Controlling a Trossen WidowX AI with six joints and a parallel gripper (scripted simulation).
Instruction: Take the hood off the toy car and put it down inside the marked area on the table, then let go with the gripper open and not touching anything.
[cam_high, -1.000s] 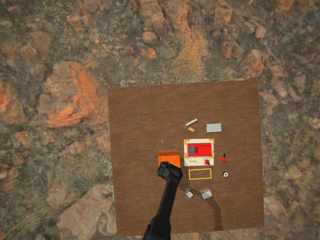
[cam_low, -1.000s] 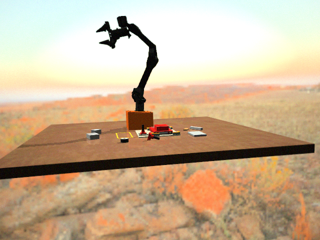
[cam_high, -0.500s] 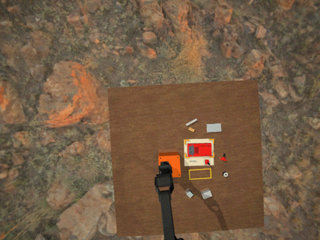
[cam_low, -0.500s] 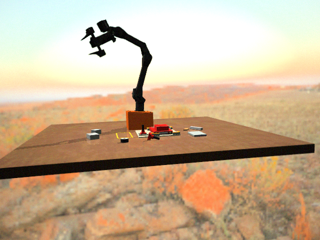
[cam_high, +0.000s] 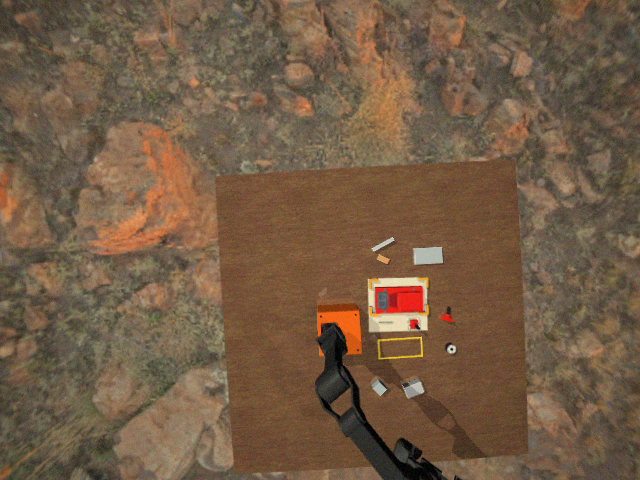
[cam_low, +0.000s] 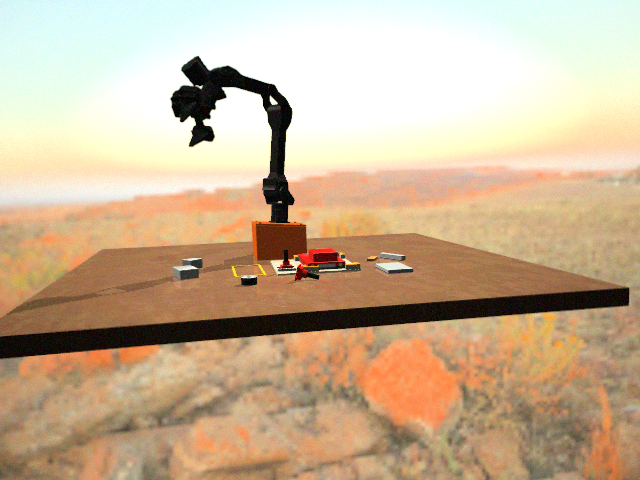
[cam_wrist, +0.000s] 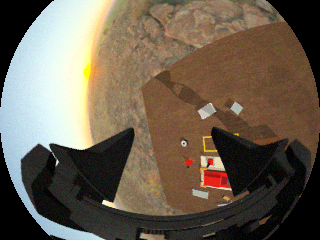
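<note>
Now: the red hood 80 mm ahead of my gripper tip, 360 mm to the left of it and 350 mm below it. Also, from my gripper tip: brown piece 540 mm to the left, 380 mm below; then black wheel 250 mm ahead, 130 mm to the left, 380 mm below.
</note>
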